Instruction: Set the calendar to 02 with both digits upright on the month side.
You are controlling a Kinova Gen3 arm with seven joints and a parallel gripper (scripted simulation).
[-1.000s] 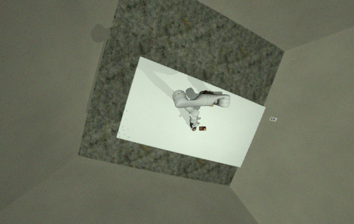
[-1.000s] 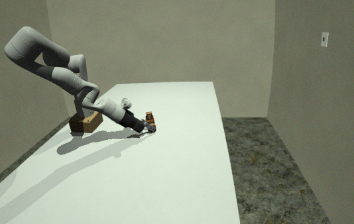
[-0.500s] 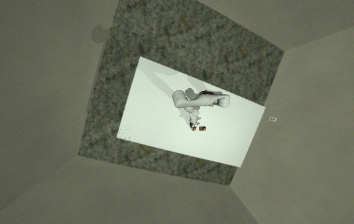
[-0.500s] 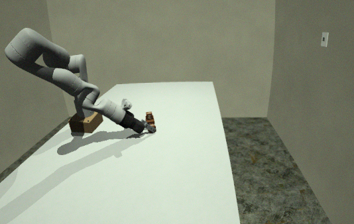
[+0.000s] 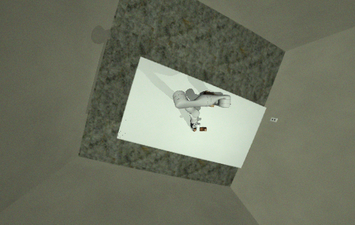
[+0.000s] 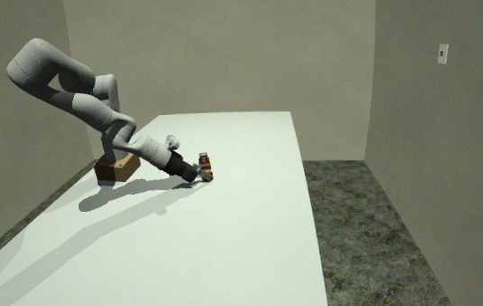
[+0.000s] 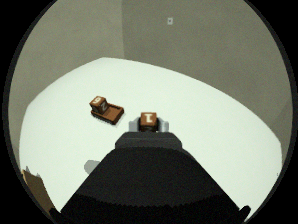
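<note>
My hand is 1 cm short of the brown calendar cube and 1 cm above it. Also, from my hand: brown tray (3 cm behind, 11 cm to the left, 2 cm below).
</note>
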